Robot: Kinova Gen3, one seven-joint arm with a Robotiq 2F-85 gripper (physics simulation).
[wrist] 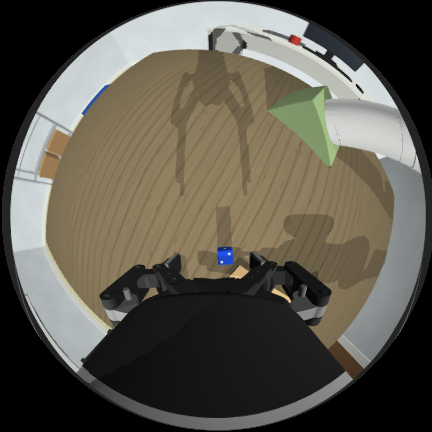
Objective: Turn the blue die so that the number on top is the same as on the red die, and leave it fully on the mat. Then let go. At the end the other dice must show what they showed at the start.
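Frame: origin at the arm's base, x ahead, y right, z down, level; metres.
Where they show: gripper, fingertip midpoint: (214,261); arm's base at its link origin: (332,121).
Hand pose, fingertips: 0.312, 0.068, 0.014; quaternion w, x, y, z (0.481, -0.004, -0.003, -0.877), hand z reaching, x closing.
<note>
Each offset is from my fingertips to the top centre of the thing, as dx, dy, dz. "spot": to the spot under its first point. Level surfaces: height alone.
The blue die {-0.007, -0.011, +0.011} (225,256) is on the wooden table top, off the visible part of the tan mat {spot: +0.006, -0.048, +0.027} (240,272). Its large bright face, which looks like the top, shows two white pips. A narrow darker side face shows one pip. My gripper (214,261) is open, with nothing held. In the view, the blue die lies between its two fingertips, nearer the right one; the height of the fingers above it is hard to tell. Most of the mat is hidden behind the gripper. The red die does not show in this view.
A green wedge-shaped block (305,112) stands at the upper right, against the pale robot arm (367,125). The wooden table {dz +0.031} (125,165) stretches around the die. Shadows of the gripper and arm fall across it. Brown boxes (50,165) stand beyond its left edge.
</note>
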